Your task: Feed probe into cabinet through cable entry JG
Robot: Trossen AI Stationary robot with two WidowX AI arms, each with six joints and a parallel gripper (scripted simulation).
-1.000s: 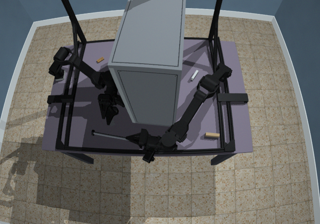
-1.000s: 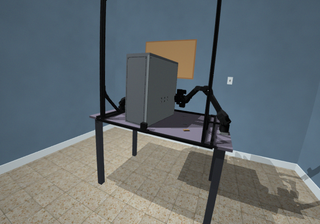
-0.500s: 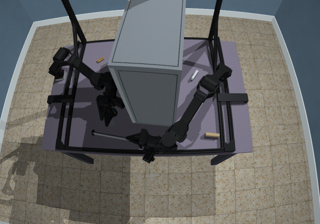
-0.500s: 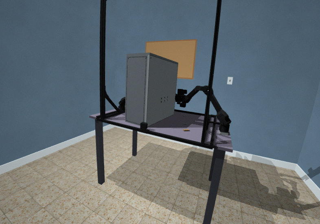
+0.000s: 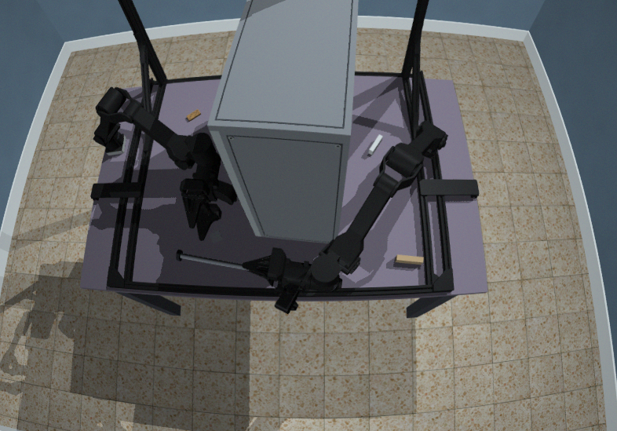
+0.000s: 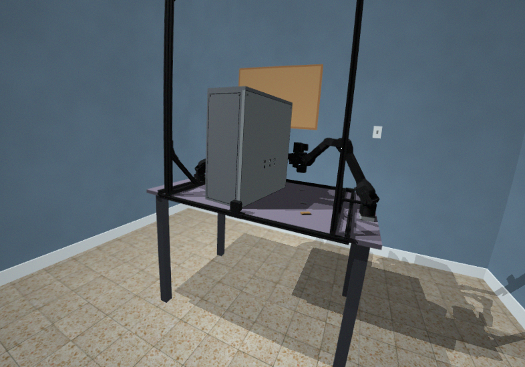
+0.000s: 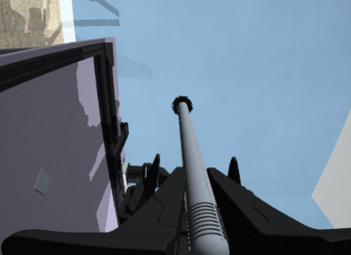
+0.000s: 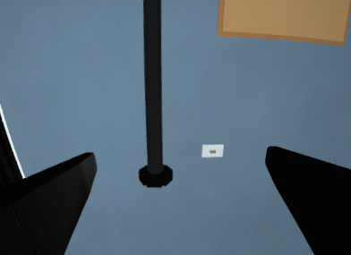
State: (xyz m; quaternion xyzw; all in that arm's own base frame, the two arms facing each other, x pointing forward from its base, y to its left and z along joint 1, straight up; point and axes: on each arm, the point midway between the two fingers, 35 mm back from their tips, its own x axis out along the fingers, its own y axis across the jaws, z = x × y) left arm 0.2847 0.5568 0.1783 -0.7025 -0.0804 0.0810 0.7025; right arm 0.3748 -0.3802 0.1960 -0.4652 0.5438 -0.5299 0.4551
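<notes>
Right now my right hand is 9 cm short of the probe, 6 cm to the right of it and 2 cm above it. Also, from my right hand: wooden block (2 cm ahead, 53 cm to the left, 20 cm below); white block (33 cm behind, 44 cm to the left, 20 cm below); JG mark (20 cm behind, 13 cm to the left, 4 cm below).
Right now my left hand is 10 mm past the probe and 90 mm to the left of it. The rest, counted from my left hand: wooden block 80 mm behind, 380 mm to the left, 180 mm below; then white block 440 mm behind, 290 mm to the left, 190 mm below; then JG mark 300 mm behind, 20 mm to the right, 20 mm below.
</notes>
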